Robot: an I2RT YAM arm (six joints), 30 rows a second.
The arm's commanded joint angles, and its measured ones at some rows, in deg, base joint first. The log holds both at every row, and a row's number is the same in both.
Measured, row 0: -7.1, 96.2, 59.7, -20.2, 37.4, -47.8
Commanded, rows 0 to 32: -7.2, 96.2, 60.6, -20.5, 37.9, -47.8; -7.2, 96.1, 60.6, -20.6, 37.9, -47.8; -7.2, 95.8, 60.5, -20.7, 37.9, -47.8; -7.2, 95.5, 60.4, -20.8, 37.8, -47.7; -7.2, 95.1, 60.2, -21.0, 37.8, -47.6; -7.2, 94.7, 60.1, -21.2, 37.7, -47.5; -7.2, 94.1, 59.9, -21.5, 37.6, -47.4; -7.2, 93.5, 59.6, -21.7, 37.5, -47.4; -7.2, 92.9, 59.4, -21.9, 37.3, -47.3; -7.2, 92.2, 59.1, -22.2, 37.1, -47.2; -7.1, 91.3, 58.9, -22.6, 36.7, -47.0; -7.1, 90.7, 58.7, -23.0, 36.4, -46.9; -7.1, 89.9, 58.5, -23.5, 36.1, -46.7; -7.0, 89.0, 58.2, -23.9, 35.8, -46.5; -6.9, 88.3, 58.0, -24.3, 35.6, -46.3; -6.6, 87.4, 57.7, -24.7, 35.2, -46.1; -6.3, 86.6, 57.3, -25.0, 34.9, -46.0; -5.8, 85.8, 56.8, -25.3, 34.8, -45.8; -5.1, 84.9, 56.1, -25.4, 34.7, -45.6; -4.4, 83.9, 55.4, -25.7, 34.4, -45.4; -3.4, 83.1, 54.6, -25.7, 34.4, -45.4; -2.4, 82.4, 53.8, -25.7, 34.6, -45.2; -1.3, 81.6, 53.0, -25.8, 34.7, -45.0; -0.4, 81.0, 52.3, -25.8, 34.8, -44.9; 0.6, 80.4, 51.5, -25.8, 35.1, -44.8; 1.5, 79.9, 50.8, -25.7, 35.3, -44.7; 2.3, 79.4, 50.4, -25.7, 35.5, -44.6; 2.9, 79.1, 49.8, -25.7, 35.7, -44.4; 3.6, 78.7, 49.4, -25.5, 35.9, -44.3; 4.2, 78.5, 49.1, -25.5, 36.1, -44.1; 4.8, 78.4, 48.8, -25.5, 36.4, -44.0; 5.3, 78.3, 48.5, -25.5, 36.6, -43.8; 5.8, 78.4, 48.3, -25.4, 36.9, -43.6
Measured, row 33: 4.7, 79.6, 48.9, -24.8, 35.7, -45.3
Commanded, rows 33 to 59: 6.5, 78.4, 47.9, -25.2, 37.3, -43.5; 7.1, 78.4, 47.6, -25.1, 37.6, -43.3; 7.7, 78.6, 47.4, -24.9, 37.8, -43.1; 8.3, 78.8, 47.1, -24.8, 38.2, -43.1; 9.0, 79.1, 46.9, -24.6, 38.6, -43.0; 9.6, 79.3, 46.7, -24.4, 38.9, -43.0; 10.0, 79.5, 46.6, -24.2, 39.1, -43.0; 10.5, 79.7, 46.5, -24.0, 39.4, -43.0; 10.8, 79.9, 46.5, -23.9, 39.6, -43.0; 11.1, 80.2, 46.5, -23.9, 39.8, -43.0; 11.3, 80.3, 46.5, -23.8, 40.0, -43.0; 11.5, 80.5, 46.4, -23.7, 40.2, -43.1; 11.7, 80.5, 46.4, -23.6, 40.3, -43.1; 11.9, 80.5, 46.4, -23.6, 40.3, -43.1; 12.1, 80.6, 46.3, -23.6, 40.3, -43.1; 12.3, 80.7, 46.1, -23.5, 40.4, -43.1; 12.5, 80.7, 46.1, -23.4, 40.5, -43.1; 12.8, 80.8, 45.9, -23.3, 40.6, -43.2; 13.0, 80.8, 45.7, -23.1, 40.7, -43.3; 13.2, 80.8, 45.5, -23.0, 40.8, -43.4; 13.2, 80.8, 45.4, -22.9, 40.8, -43.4; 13.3, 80.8, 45.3, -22.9, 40.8, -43.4; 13.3, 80.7, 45.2, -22.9, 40.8, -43.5; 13.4, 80.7, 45.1, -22.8, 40.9, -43.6; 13.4, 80.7, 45.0, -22.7, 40.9, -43.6; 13.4, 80.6, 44.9, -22.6, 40.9, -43.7; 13.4, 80.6, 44.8, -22.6, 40.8, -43.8
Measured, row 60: 13.1, 80.3, 45.0, -23.0, 39.8, -44.3
